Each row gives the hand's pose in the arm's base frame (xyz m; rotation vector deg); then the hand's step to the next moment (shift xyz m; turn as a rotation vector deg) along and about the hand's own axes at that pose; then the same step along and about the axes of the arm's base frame.
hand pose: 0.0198 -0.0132 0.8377 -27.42 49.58 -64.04
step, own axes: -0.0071 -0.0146 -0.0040 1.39 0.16 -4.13
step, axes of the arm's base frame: -0.0128 0.0012 0.0107 -2.97 -0.88 -3.07
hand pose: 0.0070 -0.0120 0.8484 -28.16 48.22 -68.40
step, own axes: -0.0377 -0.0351 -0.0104 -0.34 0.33 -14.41
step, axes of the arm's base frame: -0.0343 0.0253 0.0308 -11.16 1.75 -8.95
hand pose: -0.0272 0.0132 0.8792 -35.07 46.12 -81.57
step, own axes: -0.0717 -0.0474 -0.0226 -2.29 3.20 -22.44
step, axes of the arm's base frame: -0.0447 0.0698 0.0321 -15.69 4.67 -15.85
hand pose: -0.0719 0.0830 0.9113 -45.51 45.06 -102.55
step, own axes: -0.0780 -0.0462 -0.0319 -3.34 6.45 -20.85
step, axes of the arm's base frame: -0.0261 0.0923 0.0059 -12.42 4.43 -17.71
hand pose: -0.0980 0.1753 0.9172 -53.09 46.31 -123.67
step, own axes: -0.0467 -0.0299 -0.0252 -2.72 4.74 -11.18
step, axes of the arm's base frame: -0.0037 0.0600 -0.0100 -5.75 2.30 -10.79
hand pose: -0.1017 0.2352 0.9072 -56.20 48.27 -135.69
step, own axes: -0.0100 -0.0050 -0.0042 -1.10 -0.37 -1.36
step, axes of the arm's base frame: 0.0026 0.0111 -0.0037 -0.35 1.41 -1.04
